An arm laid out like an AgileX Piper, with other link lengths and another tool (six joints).
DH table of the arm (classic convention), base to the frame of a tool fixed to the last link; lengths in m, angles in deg. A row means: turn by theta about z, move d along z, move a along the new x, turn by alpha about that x. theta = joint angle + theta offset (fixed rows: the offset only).
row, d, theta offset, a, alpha
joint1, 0.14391, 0, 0, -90
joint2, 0, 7.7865, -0.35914, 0
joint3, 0, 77.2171, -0.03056, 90
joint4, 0.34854, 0, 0, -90
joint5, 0, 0, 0, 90
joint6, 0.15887, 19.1, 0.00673, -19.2
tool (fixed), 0.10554, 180, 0, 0
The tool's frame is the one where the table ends.
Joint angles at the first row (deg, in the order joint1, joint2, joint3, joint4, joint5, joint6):
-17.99 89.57 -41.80 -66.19 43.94 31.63
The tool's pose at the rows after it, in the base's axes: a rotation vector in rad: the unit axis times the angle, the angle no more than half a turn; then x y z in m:
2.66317 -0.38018 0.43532 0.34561 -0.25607 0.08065
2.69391 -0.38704 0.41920 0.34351 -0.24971 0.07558
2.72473 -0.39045 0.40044 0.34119 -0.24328 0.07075
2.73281 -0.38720 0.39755 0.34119 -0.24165 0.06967
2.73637 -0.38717 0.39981 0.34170 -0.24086 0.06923
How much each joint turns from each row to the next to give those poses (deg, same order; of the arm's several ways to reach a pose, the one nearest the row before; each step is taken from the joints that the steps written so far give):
0.00 0.00 0.00 0.83 -0.05 -0.27
0.00 0.00 0.00 2.59 -0.43 -2.05
0.00 0.00 0.00 2.61 -0.34 -2.25
0.00 0.00 0.00 0.55 -0.20 -0.60
0.00 0.00 0.00 0.20 -0.19 -0.11

